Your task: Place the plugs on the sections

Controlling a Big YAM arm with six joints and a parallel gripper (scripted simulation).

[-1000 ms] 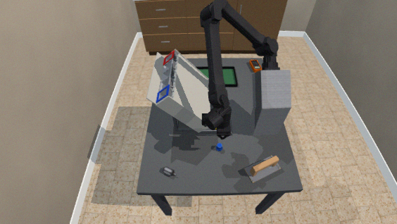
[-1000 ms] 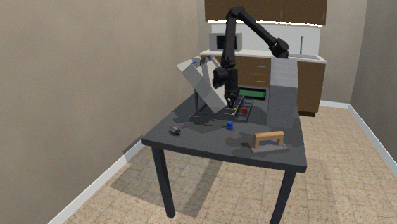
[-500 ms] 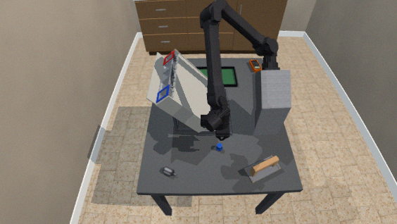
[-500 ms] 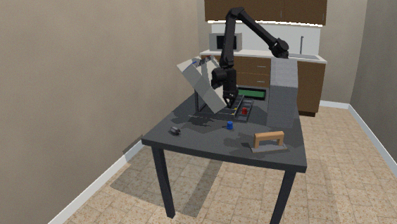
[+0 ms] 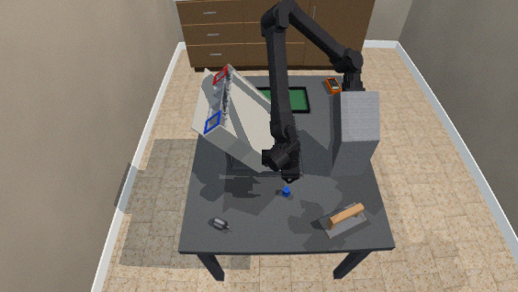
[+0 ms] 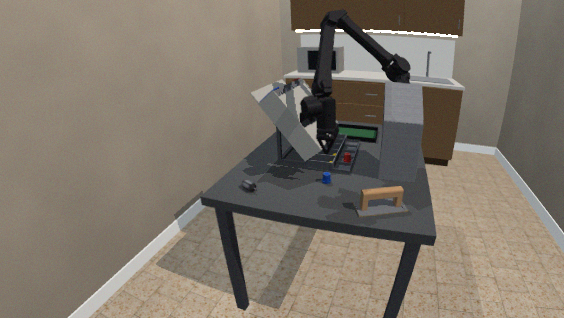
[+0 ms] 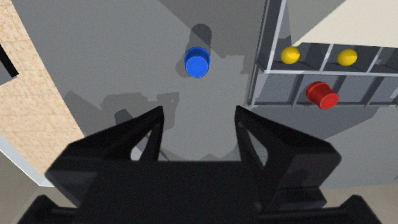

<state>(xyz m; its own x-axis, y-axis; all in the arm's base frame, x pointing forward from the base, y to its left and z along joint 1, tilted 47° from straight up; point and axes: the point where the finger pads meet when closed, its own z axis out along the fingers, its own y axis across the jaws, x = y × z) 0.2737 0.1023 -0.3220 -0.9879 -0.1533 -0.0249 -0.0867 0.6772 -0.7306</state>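
The blue plug lies 130 mm below my hand. Round my hand: beige cover (260 mm to the right, 170 mm ahead, 60 mm above); then dark object (260 mm ahead, 180 mm to the left, 130 mm below); then red plug (210 mm to the right, 120 mm below, 30 mm behind).
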